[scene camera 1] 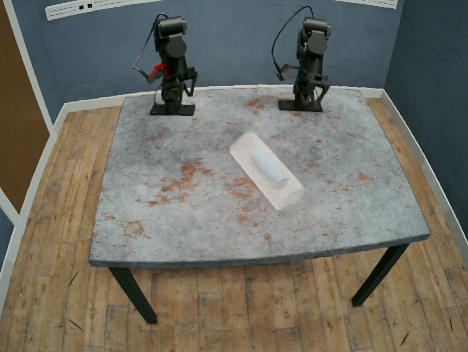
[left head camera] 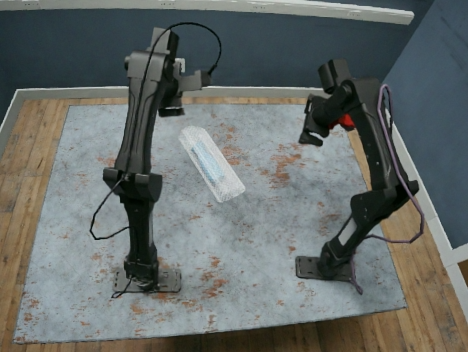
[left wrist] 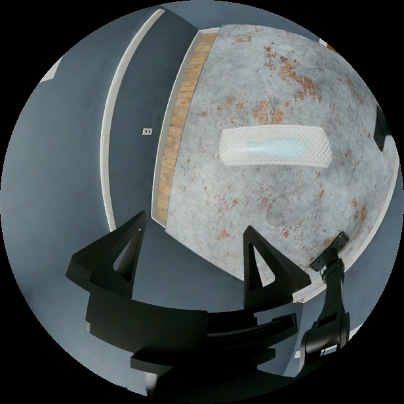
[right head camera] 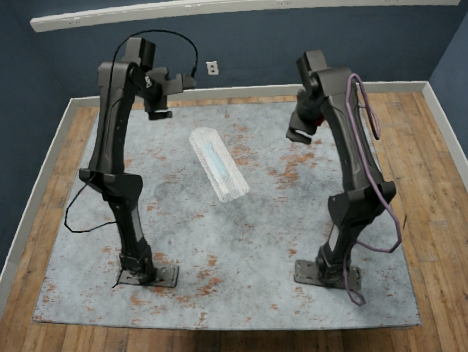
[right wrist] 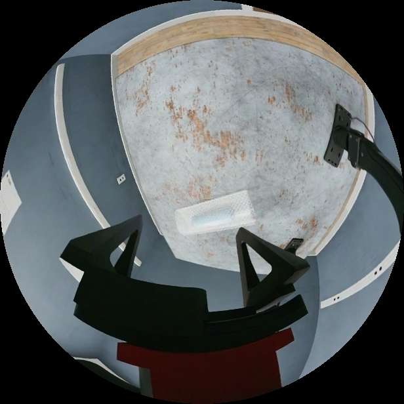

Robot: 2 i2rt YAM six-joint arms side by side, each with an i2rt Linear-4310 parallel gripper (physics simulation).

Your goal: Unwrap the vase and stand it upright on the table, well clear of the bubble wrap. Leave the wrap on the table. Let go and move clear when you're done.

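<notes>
A pale blue vase [left head camera: 209, 162] [right head camera: 216, 160] [scene camera 1: 269, 166] [left wrist: 280, 148] [right wrist: 214, 216] lies on its side inside the bubble wrap. The translucent white bubble wrap [left head camera: 232, 190] [right head camera: 236, 190] [scene camera 1: 287, 199] [left wrist: 229, 156] [right wrist: 245, 205] is a long closed-looking bundle, lying diagonally near the middle of the table in the head views. My left gripper [left head camera: 171, 111] [right head camera: 160, 115] [left wrist: 197, 223] is open and empty, raised to the left of the wrap in the head views. My right gripper [left head camera: 311, 140] [right head camera: 299, 135] [right wrist: 191, 227] is open and empty, raised to its right. Neither touches the wrap.
The table [left head camera: 75, 225] [right head camera: 80, 270] [scene camera 1: 125, 240] is blue-grey with rust-coloured patches. Both arm bases stand along its near edge in the head views. A black cable [left head camera: 220, 45] loops from the left arm and a purple cable [left head camera: 422, 220] from the right arm. Walls surround the table.
</notes>
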